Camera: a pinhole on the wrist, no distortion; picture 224 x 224 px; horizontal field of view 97.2 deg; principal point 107.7 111.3 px. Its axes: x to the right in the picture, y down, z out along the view. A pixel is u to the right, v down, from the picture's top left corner.
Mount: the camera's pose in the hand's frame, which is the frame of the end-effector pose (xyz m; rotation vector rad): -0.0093 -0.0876 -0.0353 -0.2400 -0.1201 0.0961
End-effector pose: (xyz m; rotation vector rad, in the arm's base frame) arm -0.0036 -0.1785 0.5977 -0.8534 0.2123 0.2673
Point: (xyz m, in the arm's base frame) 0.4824 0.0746 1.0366
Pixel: 202.1 24.7
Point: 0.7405 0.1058 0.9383
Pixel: outside the picture
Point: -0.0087 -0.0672 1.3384
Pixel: 75.3 18.0
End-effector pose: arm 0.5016 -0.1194 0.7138 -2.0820 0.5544 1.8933
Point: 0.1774 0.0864 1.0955
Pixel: 25.2 114.2
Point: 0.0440 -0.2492 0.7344
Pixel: 119.3 176.4
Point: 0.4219 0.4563 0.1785
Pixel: outside the picture
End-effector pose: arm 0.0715 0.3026 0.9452 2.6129 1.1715 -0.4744
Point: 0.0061 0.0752 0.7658
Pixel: 88.4 142.0
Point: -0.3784 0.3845 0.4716
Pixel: 104.4 7.3
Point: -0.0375 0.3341 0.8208
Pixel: 124.2 68.1
